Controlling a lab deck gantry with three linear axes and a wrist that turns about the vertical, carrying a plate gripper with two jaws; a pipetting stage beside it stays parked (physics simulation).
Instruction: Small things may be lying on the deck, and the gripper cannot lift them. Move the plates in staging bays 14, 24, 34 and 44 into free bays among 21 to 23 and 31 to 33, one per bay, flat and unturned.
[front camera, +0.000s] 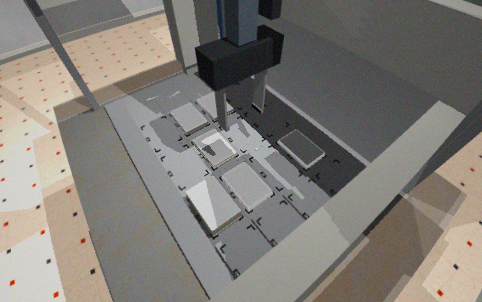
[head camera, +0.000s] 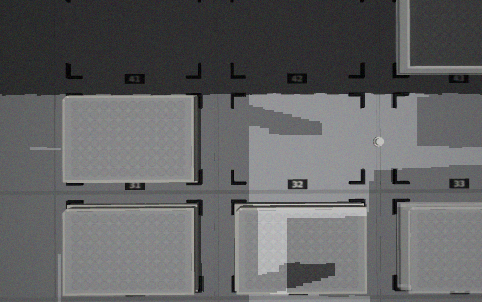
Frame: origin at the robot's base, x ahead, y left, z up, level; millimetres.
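Seen in the pictures: gripper, fingertip midpoint: (front camera: 241, 117); robot's base, link origin: (front camera: 141, 127).
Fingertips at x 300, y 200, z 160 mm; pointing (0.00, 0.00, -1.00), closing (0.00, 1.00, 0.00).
Note:
Offsets run from my fingertips to a thing's top centre. "*": to the spot under its first point.
A pale plate {dx -236, dy +57, dz -146 mm} (front camera: 212, 104) (head camera: 129, 139) lies flat in bay 31. Another plate {dx -236, dy -50, dz -146 mm} (front camera: 189, 118) (head camera: 129, 250) lies in bay 21, one {dx -72, dy -50, dz -146 mm} (front camera: 227, 145) (head camera: 320, 237) in bay 22, and one {dx +92, dy -50, dz -146 mm} (front camera: 247, 185) (head camera: 445, 250) in bay 23. They look unturned. Bay 32 {* dx -72, dy +45, dz -160 mm} (head camera: 297, 150) holds no plate and bay 33 {* dx +83, dy +65, dz -160 mm} (head camera: 450, 130), partly in the head view, shows none. The staging bays at the near end of the rows show bare corner marks in the front view. My gripper (front camera: 242, 119) is open and empty above the deck, around bays 31 and 32; its jaws do not show in the head view.
A small white round thing {dx +9, dy +54, dz -156 mm} (head camera: 378, 141) (front camera: 257, 149) lies between bays 32 and 33. A plate {dx +92, dy +164, dz -146 mm} (front camera: 301, 148) (head camera: 450, 35) sits in bay 43. A taller plate or stack {dx +92, dy -157, dz -118 mm} (front camera: 213, 206) stands beside bay 23's plate, toward the left rail. A pale beam (front camera: 320, 225) crosses the near end.

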